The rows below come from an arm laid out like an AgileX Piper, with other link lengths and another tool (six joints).
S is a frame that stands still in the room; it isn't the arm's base.
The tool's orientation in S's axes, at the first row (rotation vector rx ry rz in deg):
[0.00, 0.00, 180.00]
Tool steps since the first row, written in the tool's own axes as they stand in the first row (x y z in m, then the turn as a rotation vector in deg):
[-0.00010, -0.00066, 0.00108, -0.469, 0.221, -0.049]
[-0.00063, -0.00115, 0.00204, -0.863, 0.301, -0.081]
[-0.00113, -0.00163, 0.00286, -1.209, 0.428, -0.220]
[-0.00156, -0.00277, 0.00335, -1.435, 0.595, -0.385]
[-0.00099, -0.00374, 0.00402, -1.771, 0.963, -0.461]
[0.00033, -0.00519, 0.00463, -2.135, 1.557, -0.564]
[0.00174, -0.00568, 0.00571, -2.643, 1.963, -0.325]
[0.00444, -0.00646, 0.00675, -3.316, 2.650, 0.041]
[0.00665, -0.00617, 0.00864, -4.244, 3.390, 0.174]
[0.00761, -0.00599, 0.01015, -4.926, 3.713, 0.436]
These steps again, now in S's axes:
[0.00010, 0.00066, 0.00108, 0.469, -0.221, -0.049]
[0.00063, 0.00115, 0.00204, 0.863, -0.301, -0.081]
[0.00113, 0.00163, 0.00286, 1.209, -0.428, -0.220]
[0.00156, 0.00277, 0.00335, 1.435, -0.595, -0.385]
[0.00099, 0.00374, 0.00402, 1.771, -0.963, -0.461]
[-0.00033, 0.00519, 0.00463, 2.135, -1.557, -0.564]
[-0.00174, 0.00568, 0.00571, 2.643, -1.963, -0.325]
[-0.00444, 0.00646, 0.00675, 3.316, -2.650, 0.041]
[-0.00665, 0.00617, 0.00864, 4.244, -3.390, 0.174]
[-0.00761, 0.00599, 0.01015, 4.926, -3.713, 0.436]

